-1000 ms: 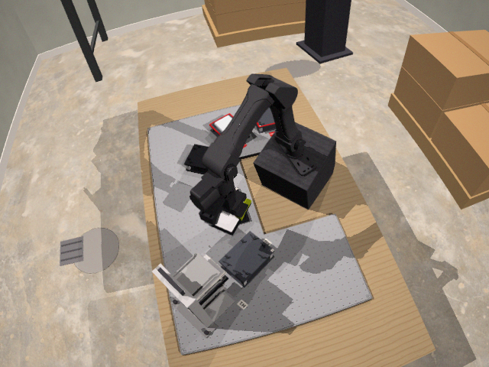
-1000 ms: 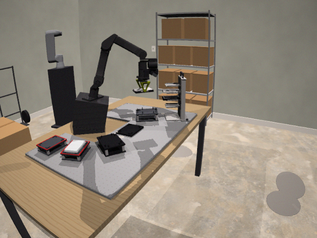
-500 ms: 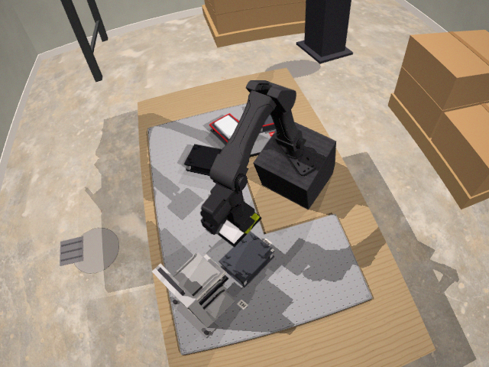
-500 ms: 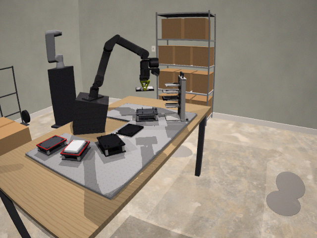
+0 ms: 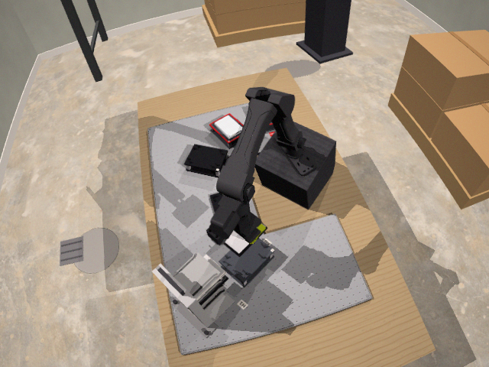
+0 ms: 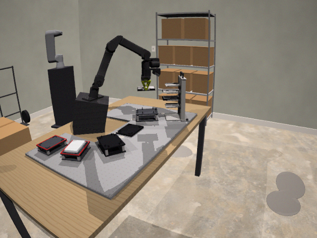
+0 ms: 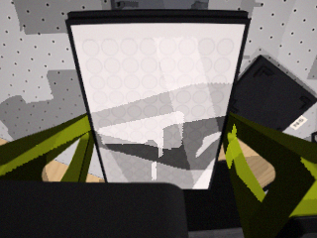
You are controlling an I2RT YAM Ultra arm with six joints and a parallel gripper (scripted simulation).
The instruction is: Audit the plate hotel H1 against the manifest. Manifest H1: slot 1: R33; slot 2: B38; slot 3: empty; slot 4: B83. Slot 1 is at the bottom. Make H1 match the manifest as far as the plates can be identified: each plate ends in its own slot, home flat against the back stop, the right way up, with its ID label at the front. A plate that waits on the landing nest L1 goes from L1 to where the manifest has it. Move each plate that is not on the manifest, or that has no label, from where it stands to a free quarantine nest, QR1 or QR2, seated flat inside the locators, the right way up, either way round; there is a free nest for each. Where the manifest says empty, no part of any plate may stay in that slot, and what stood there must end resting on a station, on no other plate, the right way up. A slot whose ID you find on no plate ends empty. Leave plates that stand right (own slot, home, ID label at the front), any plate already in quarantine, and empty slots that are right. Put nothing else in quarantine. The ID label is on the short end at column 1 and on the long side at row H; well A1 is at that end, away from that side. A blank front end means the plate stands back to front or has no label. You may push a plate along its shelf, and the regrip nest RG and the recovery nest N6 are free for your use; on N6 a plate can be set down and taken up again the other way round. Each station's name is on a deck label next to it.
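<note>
Right now the regrip nest is 180 mm below my hand. The rest, counted from my hand: RG deck label: 100 mm behind, 40 mm to the right, 240 mm below; then hotel upright post: 250 mm ahead, 90 mm to the left, 80 mm below; then dark well plate: 170 mm ahead, 70 mm to the left, 80 mm below.
</note>
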